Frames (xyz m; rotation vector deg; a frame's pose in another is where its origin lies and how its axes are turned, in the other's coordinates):
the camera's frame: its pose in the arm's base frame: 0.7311 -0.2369 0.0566 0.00 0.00 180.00
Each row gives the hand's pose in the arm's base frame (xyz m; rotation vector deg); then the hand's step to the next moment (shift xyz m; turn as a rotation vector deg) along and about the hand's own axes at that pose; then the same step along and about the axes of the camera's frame.
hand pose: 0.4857 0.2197 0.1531 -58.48 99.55 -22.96
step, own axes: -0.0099 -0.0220 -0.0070 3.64 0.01 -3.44
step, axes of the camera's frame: -0.0045 0.0064 0.0239 3.44 3.54 -0.81
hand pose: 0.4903 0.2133 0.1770 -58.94 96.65 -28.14
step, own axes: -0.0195 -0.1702 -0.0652 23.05 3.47 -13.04
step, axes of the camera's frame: -0.0083 0.0874 0.1609 15.13 19.17 -10.82
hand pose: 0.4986 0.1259 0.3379 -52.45 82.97 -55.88
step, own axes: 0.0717 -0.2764 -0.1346 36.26 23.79 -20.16
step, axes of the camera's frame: 0.1354 0.1558 0.2389 23.79 23.58 -34.14
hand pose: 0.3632 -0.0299 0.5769 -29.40 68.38 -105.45
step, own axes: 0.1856 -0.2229 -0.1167 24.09 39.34 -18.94
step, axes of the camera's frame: 0.2822 0.0540 0.1232 9.47 16.80 -45.99
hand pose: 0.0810 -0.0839 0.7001 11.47 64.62 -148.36
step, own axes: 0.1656 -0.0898 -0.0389 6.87 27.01 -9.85
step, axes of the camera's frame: 0.1859 -0.0491 -0.0056 -2.60 11.68 -27.03
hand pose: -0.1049 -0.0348 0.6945 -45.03 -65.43 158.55
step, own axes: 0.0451 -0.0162 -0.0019 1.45 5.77 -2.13
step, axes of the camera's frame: 0.0407 -0.0233 -0.0100 -0.58 2.48 -5.78
